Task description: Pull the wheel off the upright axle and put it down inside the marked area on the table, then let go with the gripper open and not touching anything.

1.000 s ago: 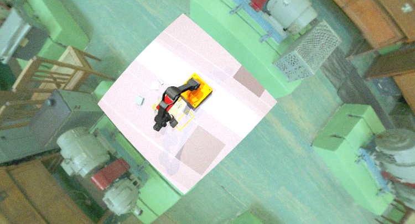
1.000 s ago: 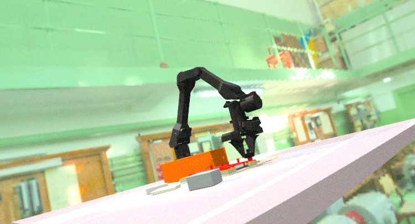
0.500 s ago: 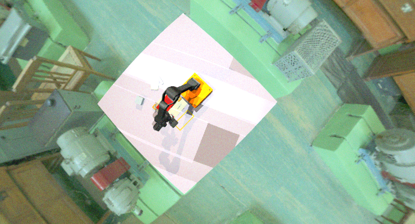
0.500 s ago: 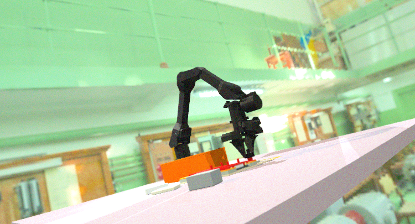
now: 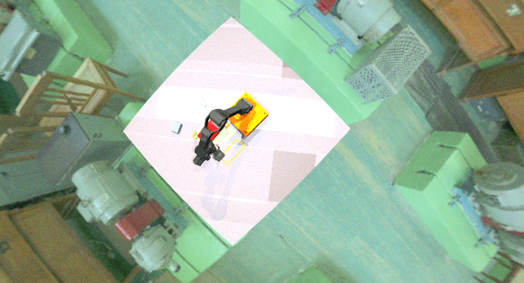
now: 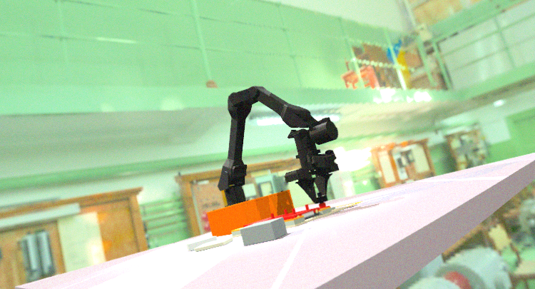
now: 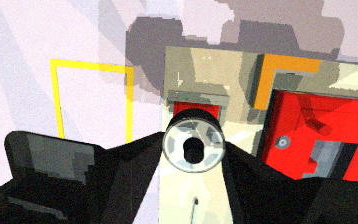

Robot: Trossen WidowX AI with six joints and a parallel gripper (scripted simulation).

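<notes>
Now: the thin dark upright axle right at my gripper tip. Round my gripper tip: grey block 8 cm ahead, 34 cm to the right, 2 cm below; flat white piece 12 cm behind, 32 cm to the right, 3 cm below.
</notes>
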